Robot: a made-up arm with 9 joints. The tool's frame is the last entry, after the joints. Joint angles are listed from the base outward.
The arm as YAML. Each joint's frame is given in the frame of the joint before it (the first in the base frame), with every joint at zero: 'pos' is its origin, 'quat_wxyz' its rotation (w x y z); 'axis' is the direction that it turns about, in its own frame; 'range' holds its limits. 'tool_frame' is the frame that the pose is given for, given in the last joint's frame.
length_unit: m
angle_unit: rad
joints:
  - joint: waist
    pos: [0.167, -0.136, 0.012]
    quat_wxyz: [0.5, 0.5, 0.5, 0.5]
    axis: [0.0, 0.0, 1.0]
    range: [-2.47, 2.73]
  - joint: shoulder
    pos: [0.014, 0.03, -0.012]
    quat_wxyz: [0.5, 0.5, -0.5, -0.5]
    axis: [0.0, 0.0, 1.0]
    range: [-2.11, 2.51]
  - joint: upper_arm
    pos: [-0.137, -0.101, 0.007]
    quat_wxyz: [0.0, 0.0, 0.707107, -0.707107]
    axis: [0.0, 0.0, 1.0]
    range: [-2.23, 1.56]
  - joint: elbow
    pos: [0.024, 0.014, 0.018]
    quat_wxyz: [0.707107, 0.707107, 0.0, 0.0]
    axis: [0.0, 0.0, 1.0]
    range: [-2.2, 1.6]
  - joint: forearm
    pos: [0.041, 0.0, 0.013]
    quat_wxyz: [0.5, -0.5, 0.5, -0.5]
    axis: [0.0, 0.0, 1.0]
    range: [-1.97, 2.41]
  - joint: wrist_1
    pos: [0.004, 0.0, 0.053]
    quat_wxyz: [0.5, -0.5, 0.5, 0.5]
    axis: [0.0, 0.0, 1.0]
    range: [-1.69, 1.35]
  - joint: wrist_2
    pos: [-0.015, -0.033, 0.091]
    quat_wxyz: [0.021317, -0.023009, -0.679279, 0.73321]
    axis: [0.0, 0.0, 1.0]
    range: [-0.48, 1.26]
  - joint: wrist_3
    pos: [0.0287, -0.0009, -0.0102]
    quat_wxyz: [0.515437, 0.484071, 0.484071, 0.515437]
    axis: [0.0, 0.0, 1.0]
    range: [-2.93, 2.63]
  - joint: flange
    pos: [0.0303, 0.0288, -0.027]
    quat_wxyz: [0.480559, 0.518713, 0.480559, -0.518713]
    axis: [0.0, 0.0, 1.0]
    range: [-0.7, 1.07]
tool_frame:
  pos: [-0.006, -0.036, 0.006]
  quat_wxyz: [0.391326, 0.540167, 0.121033, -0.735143]
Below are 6 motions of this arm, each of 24 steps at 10 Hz.
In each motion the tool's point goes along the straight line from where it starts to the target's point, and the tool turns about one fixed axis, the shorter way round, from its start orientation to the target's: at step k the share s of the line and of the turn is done. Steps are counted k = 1, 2, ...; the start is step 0. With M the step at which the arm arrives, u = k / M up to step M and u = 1 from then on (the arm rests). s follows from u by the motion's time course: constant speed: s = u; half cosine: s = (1 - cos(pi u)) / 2; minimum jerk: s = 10 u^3 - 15 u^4 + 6 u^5.
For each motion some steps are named. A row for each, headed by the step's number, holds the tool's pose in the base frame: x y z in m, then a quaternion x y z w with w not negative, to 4 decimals.
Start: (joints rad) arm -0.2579 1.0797 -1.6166 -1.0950 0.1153 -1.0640 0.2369 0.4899 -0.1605
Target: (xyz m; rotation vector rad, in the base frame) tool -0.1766 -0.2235 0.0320 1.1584 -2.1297 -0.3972
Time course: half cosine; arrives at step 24
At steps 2, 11, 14, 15, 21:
2: -0.0554 -0.1985 0.1743 0.4143 -0.6928 0.4477 0.3846
11: -0.1069 -0.2091 0.1138 0.4483 -0.7829 0.2009 0.3818
14: -0.1309 -0.2141 0.0856 0.4535 -0.8063 0.0799 0.3713
15: -0.1385 -0.2156 0.0767 0.4537 -0.8111 0.0410 0.3668
21: -0.1719 -0.2225 0.0375 0.4463 -0.8176 -0.1286 0.3403

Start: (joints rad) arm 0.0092 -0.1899 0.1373 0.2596 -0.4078 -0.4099 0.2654 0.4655 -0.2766
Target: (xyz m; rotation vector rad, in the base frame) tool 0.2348 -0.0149 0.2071 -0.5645 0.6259 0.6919
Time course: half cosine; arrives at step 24
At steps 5, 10, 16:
5: 0.1337 -0.0239 0.3420 -0.2843 -0.3463 0.2157 0.8676
10: 0.1638 -0.0212 0.3018 -0.2931 -0.1576 0.2624 0.9058
16: 0.2066 -0.0174 0.2447 -0.2857 0.1191 0.3106 0.8987

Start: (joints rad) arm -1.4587 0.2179 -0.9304 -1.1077 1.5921 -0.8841 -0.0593 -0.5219 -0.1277
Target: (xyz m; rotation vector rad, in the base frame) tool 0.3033 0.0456 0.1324 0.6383 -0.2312 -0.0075
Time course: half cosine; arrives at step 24
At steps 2, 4, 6, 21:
2: 0.0805 0.1119 0.1595 0.0842 -0.0006 0.4080 0.9091
4: 0.0919 0.1085 0.1581 0.0968 -0.0065 0.3887 0.9163
6: 0.1099 0.1031 0.1559 0.1167 -0.0160 0.3574 0.9265
21: 0.2947 0.0482 0.1334 0.3053 -0.1094 0.0129 0.9459

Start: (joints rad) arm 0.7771 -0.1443 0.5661 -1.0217 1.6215 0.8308 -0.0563 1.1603 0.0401
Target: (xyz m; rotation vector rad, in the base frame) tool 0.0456 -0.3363 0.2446 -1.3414 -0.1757 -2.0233
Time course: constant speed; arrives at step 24
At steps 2, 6, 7, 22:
2: 0.0860 -0.2705 0.3130 -0.5562 0.0680 -0.8166 0.1389
6: 0.0786 -0.2825 0.3006 -0.5517 0.0434 -0.8138 0.1777
7: 0.0768 -0.2855 0.2975 -0.5504 0.0372 -0.8128 0.1874
22: 0.0493 -0.3303 0.2508 -0.5220 -0.0554 -0.7853 0.3284

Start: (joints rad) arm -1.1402 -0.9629 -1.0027 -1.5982 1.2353 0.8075 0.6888 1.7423 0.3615
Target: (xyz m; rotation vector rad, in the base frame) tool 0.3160 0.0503 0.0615 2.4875 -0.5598 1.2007
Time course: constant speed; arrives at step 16
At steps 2, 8, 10, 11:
2: 0.3526 0.0127 0.1306 0.8286 -0.2982 0.0018 0.4739
8: 0.3369 0.0288 0.1010 0.8782 -0.2636 0.1887 0.3518
10: 0.3317 0.0342 0.0911 0.8843 -0.2489 0.2492 0.3065
11: 0.3291 0.0369 0.0862 0.8854 -0.2409 0.2789 0.2832

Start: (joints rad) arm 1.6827 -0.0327 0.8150 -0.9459 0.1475 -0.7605 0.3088 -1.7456 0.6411
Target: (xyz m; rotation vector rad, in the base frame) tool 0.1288 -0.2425 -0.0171 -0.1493 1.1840 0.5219
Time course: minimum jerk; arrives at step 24
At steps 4, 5, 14, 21, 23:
4: 0.1318 -0.3085 0.1005 -0.0588 0.6080 0.0366 0.7909
5: 0.1317 -0.3065 0.0970 -0.0592 0.6067 0.0429 0.7916
14: 0.1299 -0.2662 0.0252 -0.0660 0.5746 0.1696 0.7980
21: 0.1288 -0.2436 -0.0151 -0.0693 0.5522 0.2395 0.7956
23: 0.1288 -0.2425 -0.0170 -0.0695 0.5511 0.2427 0.7953

